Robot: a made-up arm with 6 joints.
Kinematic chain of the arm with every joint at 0, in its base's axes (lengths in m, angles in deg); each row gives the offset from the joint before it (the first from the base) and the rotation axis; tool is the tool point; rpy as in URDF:
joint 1: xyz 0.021 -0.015 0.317 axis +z
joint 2: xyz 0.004 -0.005 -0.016 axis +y
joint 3: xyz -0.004 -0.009 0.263 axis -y
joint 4: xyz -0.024 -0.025 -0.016 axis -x
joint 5: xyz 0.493 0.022 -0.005 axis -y
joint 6: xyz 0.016 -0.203 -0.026 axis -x
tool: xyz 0 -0.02 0.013 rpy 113.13 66.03 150.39
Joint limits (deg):
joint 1: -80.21..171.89
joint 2: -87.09..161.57
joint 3: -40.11..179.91
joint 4: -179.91..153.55
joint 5: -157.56..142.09
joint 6: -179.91..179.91
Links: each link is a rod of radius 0.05 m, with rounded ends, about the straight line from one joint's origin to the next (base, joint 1, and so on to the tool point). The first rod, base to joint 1, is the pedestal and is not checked.
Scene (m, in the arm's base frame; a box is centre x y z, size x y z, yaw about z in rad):
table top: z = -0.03
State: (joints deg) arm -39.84 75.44 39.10 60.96 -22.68 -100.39
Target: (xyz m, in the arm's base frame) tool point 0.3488 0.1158 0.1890
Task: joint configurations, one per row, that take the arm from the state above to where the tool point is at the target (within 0.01 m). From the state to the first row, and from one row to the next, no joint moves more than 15 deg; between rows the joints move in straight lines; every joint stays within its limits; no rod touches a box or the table.
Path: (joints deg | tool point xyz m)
1: -25.58 65.69 27.78 51.84 -26.78 -103.25 | 0.5361 -0.4827 0.2070
2: -11.32 55.95 16.47 42.72 -30.88 -106.10 | 0.5850 -0.3466 0.2154
3: 2.94 46.20 5.15 33.60 -34.98 -108.96 | 0.5928 -0.2106 0.2195
4: 17.21 36.45 -6.16 24.49 -39.08 -111.82 | 0.5636 -0.0878 0.2192
5: 31.47 26.70 -17.48 15.37 -43.18 -114.67 | 0.5055 0.0111 0.2140
6: 45.73 16.96 -28.79 6.25 -47.28 -117.53 | 0.4298 0.0796 0.2039
7: 59.99 7.21 -40.11 -2.87 -51.38 -120.39 | 0.3488 0.1158 0.1890

